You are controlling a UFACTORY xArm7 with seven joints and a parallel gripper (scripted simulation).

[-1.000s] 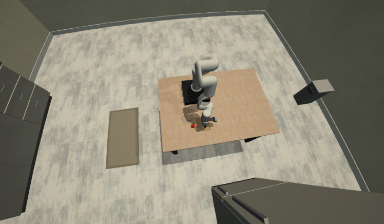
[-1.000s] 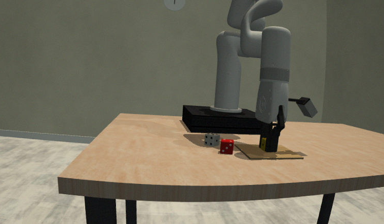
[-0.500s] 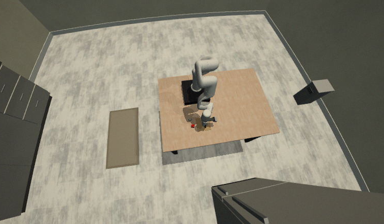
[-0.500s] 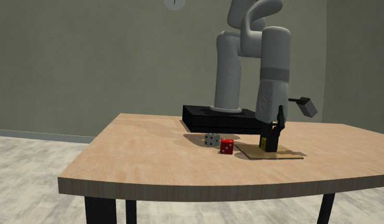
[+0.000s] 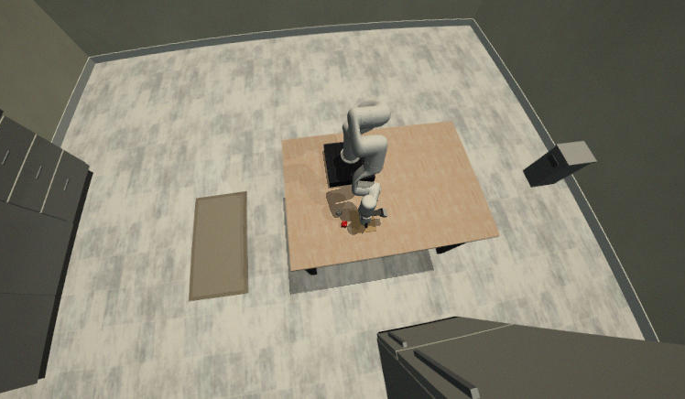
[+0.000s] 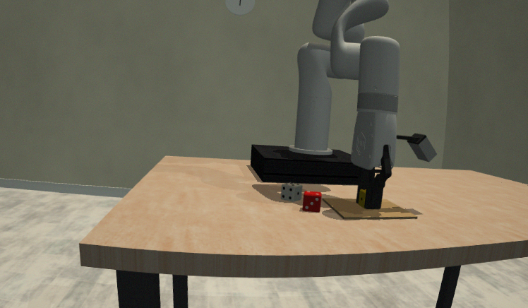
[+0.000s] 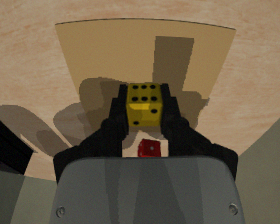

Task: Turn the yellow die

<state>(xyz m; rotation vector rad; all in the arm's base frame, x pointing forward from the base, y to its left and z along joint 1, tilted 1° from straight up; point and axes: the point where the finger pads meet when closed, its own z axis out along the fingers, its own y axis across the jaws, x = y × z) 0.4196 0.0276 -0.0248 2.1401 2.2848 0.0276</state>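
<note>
The yellow die is 10 mm below my hand. Also, from my hand: white die: 130 mm to the right, 60 mm behind, 10 mm below; red die: 110 mm to the right, 10 mm below, 10 mm ahead; tan mat: 20 mm below.
</note>
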